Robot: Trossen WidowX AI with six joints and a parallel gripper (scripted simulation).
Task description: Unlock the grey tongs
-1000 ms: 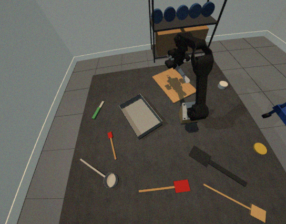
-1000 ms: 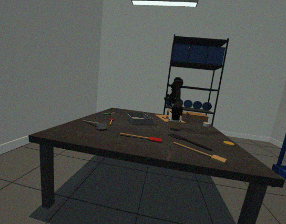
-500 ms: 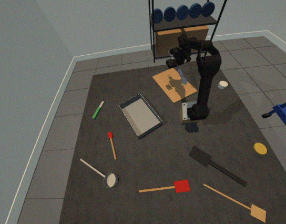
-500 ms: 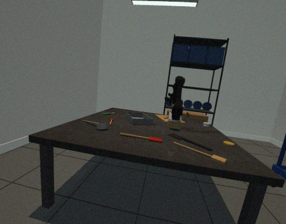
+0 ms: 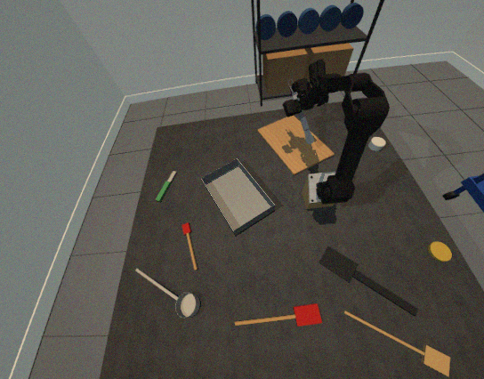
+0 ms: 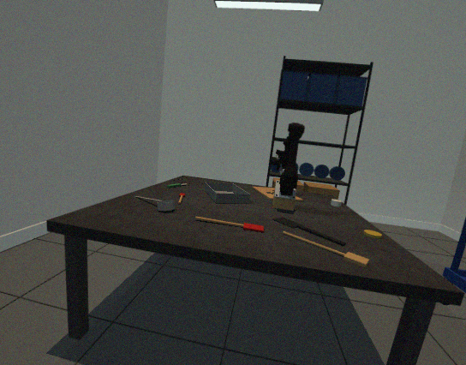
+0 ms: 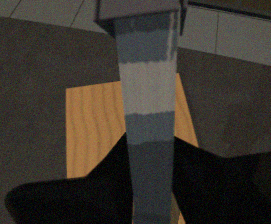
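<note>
The wooden board lies 40 mm to the left of my gripper tip and 170 mm below it. Also, from my gripper tip: metal roasting tin: 340 mm ahead, 310 mm to the left, 150 mm below; yellow disc: 360 mm behind, 690 mm to the left, 160 mm below; black spatula: 50 mm behind, 720 mm to the left, 170 mm below.
</note>
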